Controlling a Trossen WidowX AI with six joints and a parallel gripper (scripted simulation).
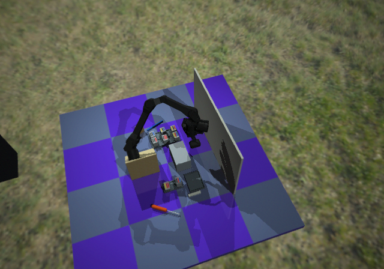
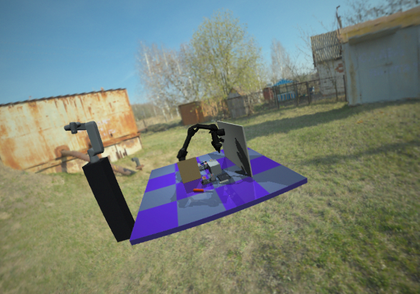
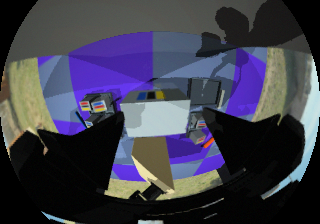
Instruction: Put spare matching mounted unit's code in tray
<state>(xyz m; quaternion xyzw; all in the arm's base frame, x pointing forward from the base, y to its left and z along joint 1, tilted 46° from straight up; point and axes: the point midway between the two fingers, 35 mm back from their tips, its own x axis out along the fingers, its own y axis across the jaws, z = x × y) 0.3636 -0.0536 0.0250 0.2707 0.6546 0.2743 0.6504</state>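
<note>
The spare lies 250 mm to the left of my gripper tip, 150 mm below it and 120 mm behind it. Round my gripper tip: tall dark panel 160 mm ahead, 30 mm above, 10 mm to the left; then grey box 150 mm below, 80 mm behind, 20 mm to the left; then flat grey tray 190 mm below, 170 mm to the right, 40 mm behind.
</note>
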